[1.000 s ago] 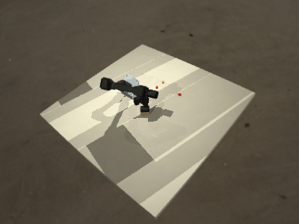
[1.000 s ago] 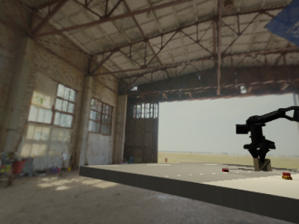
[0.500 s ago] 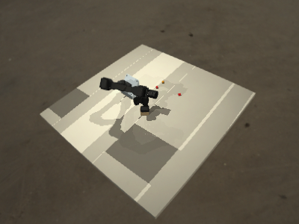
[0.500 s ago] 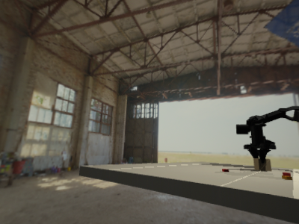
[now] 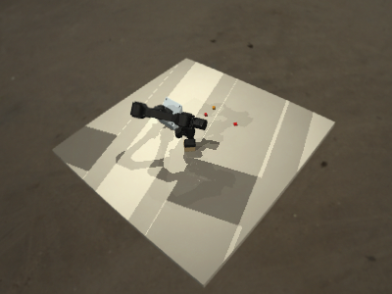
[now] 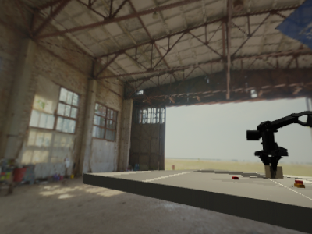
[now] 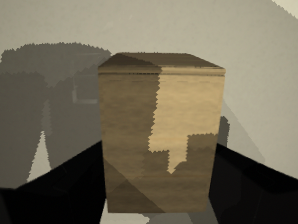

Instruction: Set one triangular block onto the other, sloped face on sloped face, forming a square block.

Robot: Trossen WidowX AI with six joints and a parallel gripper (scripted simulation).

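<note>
Right now my gripper tip is 10 mm below the triangular block. From my gripper tip the other things lie so: red cube (320 mm to the left, 70 mm ahead, 30 mm below); then small yellow piece (360 mm to the left, 150 mm behind, 30 mm below).
</note>
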